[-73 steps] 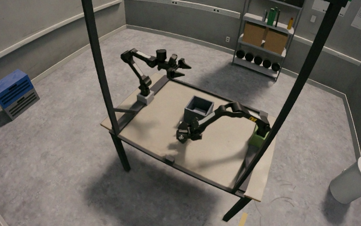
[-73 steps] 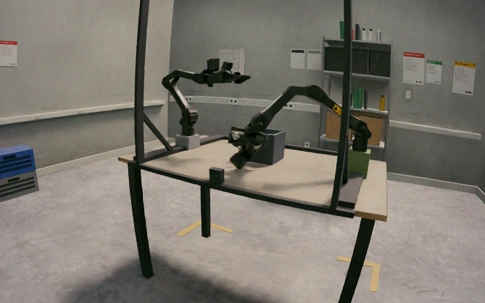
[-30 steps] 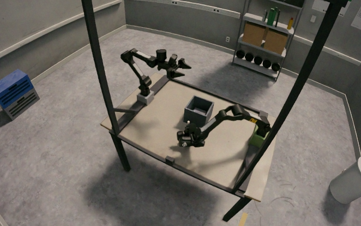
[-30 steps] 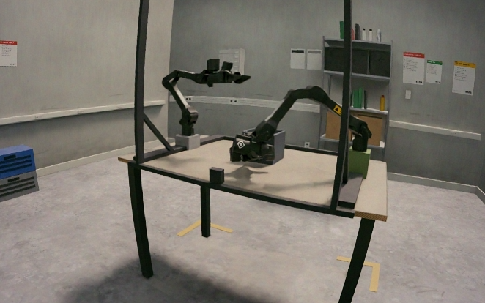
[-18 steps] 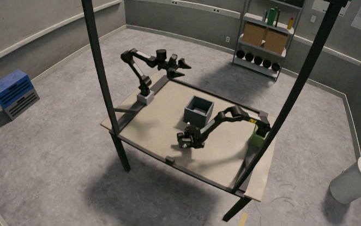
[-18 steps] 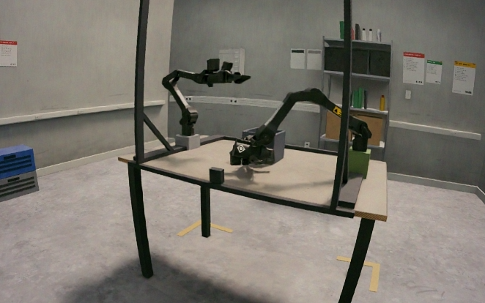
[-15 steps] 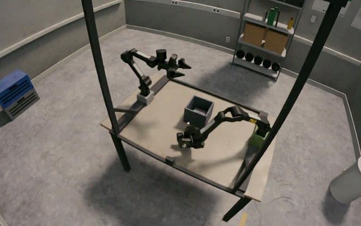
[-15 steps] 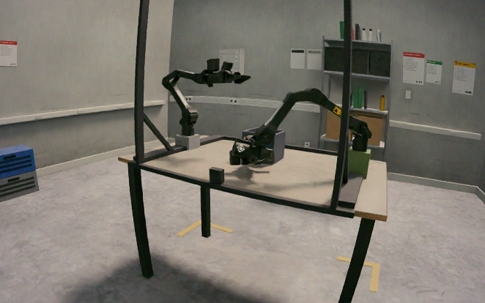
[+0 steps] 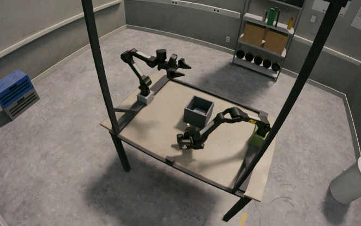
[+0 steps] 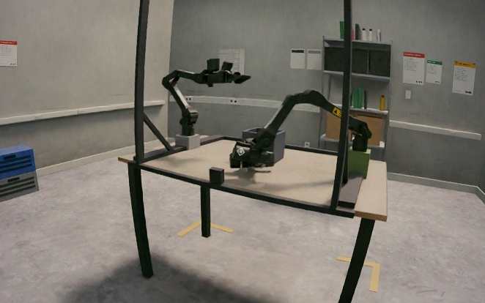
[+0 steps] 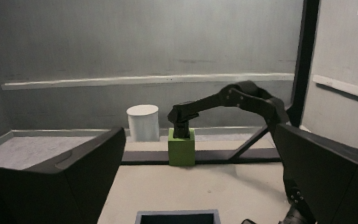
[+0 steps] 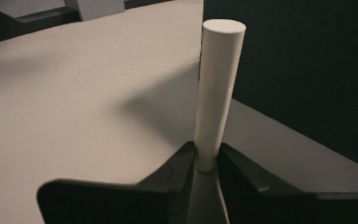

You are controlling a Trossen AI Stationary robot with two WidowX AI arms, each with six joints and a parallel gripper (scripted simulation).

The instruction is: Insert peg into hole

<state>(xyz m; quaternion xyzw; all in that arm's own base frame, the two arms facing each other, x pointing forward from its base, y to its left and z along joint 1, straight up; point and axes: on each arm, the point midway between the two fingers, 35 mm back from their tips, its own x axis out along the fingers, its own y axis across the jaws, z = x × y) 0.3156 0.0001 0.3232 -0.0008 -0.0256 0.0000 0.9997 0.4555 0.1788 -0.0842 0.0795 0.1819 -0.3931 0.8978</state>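
My right gripper is now 20 mm short of the peg, 20 mm to the right of it and 20 mm below it.
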